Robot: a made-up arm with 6 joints.
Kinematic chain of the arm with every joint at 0, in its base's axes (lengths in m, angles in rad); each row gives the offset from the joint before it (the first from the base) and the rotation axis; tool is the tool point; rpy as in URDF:
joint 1: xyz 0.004 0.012 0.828 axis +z
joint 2: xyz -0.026 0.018 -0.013 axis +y
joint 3: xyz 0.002 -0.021 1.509 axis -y
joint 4: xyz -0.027 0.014 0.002 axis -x
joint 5: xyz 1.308 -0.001 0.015 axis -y
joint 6: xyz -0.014 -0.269 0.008 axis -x
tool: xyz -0.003 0.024 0.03 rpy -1.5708 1.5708 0
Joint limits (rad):
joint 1: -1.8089..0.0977
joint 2: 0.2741..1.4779
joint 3: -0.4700..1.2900
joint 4: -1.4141..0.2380
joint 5: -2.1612..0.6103
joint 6: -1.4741..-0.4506
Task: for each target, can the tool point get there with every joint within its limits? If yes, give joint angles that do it. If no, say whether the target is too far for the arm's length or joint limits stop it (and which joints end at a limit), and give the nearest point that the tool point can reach.
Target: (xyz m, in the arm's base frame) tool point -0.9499 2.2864 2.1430
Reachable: no: joint limits stop it (at a limit: joint 1, joint 2, joint 3, joint 4, joint 5, joint 6) | nearest point 1.1132 0.0516 1.2116 | short by 3.181 m
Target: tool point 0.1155 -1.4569 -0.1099
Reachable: yes | joints -1.3113 1.2983 -0.2581 -0.0556 -1.9328 -0.9315
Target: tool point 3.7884 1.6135 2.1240
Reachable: no: too far | nearest point 2.6110 0.2336 1.6909 | short by 1.865 m
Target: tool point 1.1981 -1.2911 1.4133
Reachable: yes | joints -0.7140 0.4678 0.0187 -0.9009 -1.2416 -1.1658
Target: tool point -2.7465 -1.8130 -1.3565
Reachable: no: too far | nearest point -0.7413 -1.8411 -0.2681 | short by 2.282 m
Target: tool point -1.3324 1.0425 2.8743
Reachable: no: joint limits stop it (at a limit: joint 1, joint 2, joint 3, joint 4, joint 6) | nearest point -0.4827 -0.8490 3.3839 | short by 2.135 m
